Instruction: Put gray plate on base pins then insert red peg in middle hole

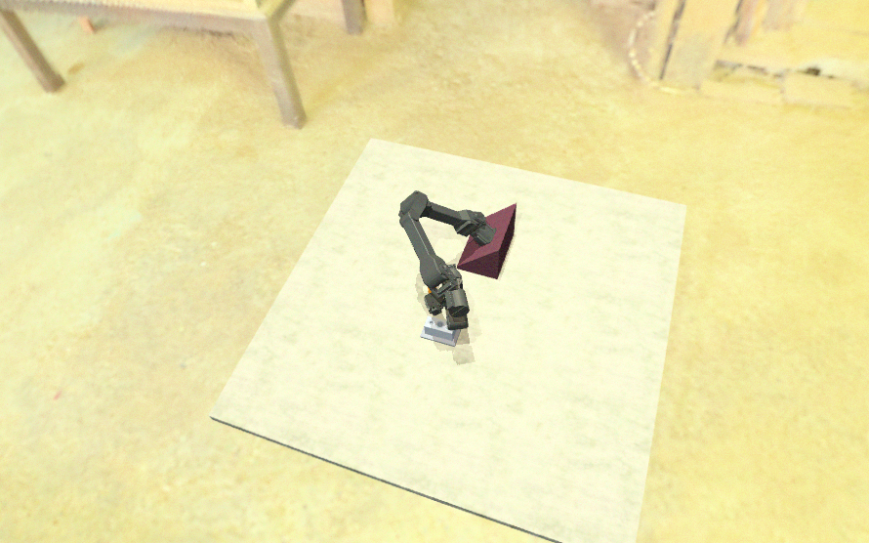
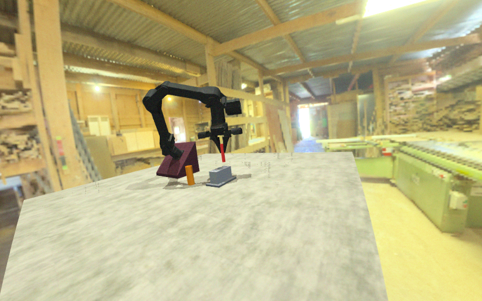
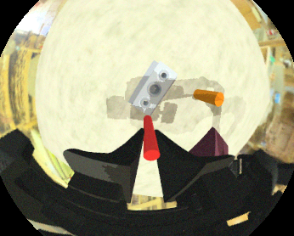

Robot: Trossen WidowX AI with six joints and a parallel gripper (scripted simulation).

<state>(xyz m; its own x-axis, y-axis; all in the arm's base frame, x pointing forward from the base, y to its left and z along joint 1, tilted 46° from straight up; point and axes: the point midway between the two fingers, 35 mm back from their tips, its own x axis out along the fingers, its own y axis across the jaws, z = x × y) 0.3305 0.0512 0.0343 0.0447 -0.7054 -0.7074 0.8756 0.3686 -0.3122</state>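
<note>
Now: the gray plate 2 cm ahead of my gripper tip, 5 cm to the right of it and 7 cm below it. Round my gripper tip: red peg right at my gripper tip; then orange cylinder 9 cm behind, 12 cm to the right, 8 cm below; then gray base 2 cm ahead, 5 cm to the right, 11 cm below.
</note>
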